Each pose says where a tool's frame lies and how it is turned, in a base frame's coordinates. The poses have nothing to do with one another.
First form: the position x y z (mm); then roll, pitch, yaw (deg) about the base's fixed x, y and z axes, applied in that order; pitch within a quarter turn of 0, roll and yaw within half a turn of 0.
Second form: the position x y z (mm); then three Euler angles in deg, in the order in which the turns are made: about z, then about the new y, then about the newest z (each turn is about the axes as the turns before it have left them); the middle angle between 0 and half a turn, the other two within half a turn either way. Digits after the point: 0 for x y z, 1 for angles.
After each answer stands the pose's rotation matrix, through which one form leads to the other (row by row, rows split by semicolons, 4 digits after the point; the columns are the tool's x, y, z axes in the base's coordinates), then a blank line. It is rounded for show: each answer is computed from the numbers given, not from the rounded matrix.
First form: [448, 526, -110, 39.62, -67.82, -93.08]
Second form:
[448, 526, -110, 128.7, 73.1, 165.4]
-0.0203 0.8009 -0.5984; -0.3770 0.5483 0.7465; 0.9260 0.2407 0.2908

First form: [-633, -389, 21, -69.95, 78.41, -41.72]
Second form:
[-633, -389, 21, 28.6, 86.1, -10.9]
0.1500 -0.4587 0.8758; -0.1337 0.8683 0.4777; -0.9796 -0.1887 0.0689

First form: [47, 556, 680, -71.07, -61.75, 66.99]
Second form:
[47, 556, 680, 173.8, 81.2, -153.1]
0.1850 0.0271 -0.9824; 0.4357 0.8938 0.1067; 0.8809 -0.4477 0.1536

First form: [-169, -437, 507, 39.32, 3.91, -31.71]
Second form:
[-169, -437, 507, -117.0, 39.5, 83.8]
0.8487 0.4434 -0.2882; -0.5244 0.6354 -0.5668; -0.0682 0.6322 0.7718

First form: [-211, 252, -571, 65.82, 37.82, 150.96]
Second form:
[-211, 252, -571, 76.4, 71.1, 49.6]
-0.6906 -0.6879 0.2232; 0.3835 -0.0866 0.9195; -0.6132 0.7206 0.3236

